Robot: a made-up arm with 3 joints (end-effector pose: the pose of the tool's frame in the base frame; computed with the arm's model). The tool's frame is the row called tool. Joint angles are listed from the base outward.
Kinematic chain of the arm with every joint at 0, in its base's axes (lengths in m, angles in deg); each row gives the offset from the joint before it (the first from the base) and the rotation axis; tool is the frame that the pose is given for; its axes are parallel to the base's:
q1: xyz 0 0 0.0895 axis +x
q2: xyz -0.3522 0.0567 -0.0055 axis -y
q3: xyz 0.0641 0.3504 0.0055 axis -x
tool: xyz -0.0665 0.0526 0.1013
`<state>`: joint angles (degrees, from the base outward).
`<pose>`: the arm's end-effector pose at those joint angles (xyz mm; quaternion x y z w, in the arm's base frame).
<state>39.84 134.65 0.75</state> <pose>-426.0 406.4 322.1 0.1290 -0.8654 -0.3200 0.3633</pose>
Working (the frame after each row of the table, in the pose's form):
after q1: 0.0 0.0 89.5 0.3407 0.0000 0.0000 0.9402
after q2: -352.2 47.1 121.6 0.1313 -0.8675 -0.3144 0.3624
after q3: -401.2 289.4 378.1 0.1290 -0.8654 -0.3200 0.3633

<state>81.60 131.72 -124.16</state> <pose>-344.7 45.0 379.8 -0.3987 0.8503 -0.3312 0.0912</pose>
Working (the frame after each row of the table, in the pose's form):
after q1: 0.0 0.0 89.5 0.6534 0.0000 0.0000 0.7570
after q2: -352.2 13.7 144.8 0.2672 -0.6908 -0.5963 0.3096
after q3: -399.0 21.2 497.9 -0.3987 0.8503 -0.3312 0.0912

